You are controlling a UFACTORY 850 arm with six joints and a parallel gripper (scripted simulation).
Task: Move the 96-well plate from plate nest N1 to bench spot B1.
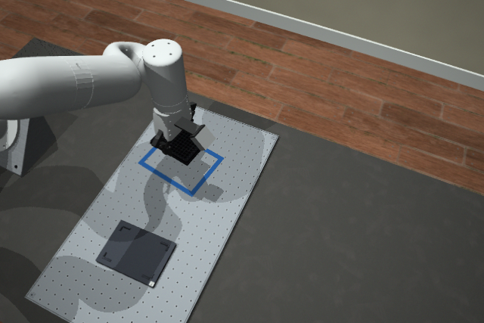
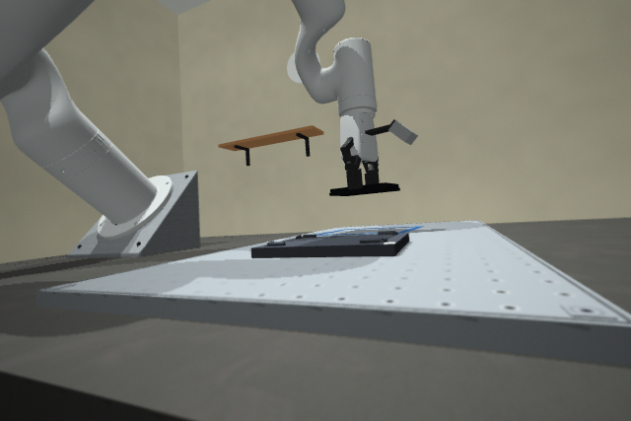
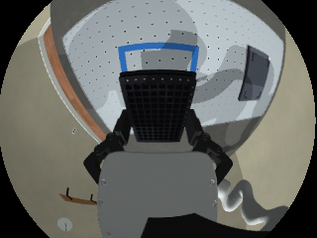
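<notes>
Now: the black 96-well plate 10 mm below my hand. From my hand the other things lie so: dark plate nest N1 (290 mm to the right, 90 mm below, 40 mm ahead).
</notes>
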